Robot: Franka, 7 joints.
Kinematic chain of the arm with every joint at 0, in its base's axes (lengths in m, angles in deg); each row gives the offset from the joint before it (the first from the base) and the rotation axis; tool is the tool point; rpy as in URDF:
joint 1: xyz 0 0 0.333 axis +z
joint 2: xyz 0 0 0 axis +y
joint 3: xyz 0 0 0.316 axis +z
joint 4: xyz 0.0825 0 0 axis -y
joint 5: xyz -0.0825 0 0.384 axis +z
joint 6: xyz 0 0 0 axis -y
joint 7: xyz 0.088 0 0 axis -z
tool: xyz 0 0 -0.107 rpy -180 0 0
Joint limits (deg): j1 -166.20..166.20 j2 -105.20..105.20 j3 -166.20..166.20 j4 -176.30..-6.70 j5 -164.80..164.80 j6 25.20..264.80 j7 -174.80..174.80
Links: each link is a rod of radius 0.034 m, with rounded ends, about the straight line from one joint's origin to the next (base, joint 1, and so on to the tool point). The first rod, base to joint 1, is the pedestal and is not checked.
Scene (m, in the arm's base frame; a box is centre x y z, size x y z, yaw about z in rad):
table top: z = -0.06
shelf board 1: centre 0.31 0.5 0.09 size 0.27 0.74 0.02 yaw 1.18
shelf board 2: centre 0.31 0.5 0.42 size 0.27 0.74 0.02 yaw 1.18
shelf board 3: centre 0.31 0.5 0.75 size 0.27 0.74 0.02 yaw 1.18
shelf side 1: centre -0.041 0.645 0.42 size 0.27 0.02 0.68 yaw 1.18
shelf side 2: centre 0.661 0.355 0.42 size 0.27 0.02 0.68 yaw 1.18
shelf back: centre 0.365 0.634 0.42 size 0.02 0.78 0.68 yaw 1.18
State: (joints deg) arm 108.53 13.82 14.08 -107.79 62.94 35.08 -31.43
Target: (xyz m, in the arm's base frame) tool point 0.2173 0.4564 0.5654
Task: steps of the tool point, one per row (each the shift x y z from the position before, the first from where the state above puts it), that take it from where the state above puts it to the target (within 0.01 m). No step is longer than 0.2 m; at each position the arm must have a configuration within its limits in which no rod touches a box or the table.
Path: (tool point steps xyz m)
1: -0.0110 -0.0422 0.0786
2: -0.0011 -0.0528 0.0724
3: 0.1589 0.0987 -0.0176
4: 0.1805 0.0106 -0.0156
5: 0.1541 -0.0741 -0.0191
6: 0.0283 0.0614 0.0058
7: 0.0258 0.0620 0.0001
8: 0.0221 0.0616 -0.0059

